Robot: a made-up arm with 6 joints.
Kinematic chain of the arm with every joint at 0, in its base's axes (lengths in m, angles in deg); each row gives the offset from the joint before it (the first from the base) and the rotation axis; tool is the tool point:
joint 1: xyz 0 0 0.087 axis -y
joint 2: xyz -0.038 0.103 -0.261 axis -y
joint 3: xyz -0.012 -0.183 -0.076 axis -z
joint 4: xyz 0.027 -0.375 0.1 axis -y
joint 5: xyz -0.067 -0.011 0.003 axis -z
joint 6: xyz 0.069 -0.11 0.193 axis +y
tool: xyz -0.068 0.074 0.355
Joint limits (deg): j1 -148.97..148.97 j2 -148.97..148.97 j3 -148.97..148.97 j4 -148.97..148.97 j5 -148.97..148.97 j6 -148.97..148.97
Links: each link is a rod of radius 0.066 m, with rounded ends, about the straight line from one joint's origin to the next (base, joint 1, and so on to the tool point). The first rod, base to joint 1, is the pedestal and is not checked.
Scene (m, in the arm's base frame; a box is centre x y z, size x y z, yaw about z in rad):
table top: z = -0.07
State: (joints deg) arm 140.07 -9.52 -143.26 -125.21 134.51 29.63
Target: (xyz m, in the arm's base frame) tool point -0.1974 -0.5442 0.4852
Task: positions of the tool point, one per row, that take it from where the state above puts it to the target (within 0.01 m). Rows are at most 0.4 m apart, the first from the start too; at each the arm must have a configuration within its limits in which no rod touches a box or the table.
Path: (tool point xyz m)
1: 0.1194 0.7212 0.1979
2: -0.1577 0.6348 0.3181
3: -0.3466 0.4077 0.4812
4: -0.4041 0.0833 0.6012
5: -0.3387 -0.2615 0.6092
6: -0.1974 -0.5442 0.4852

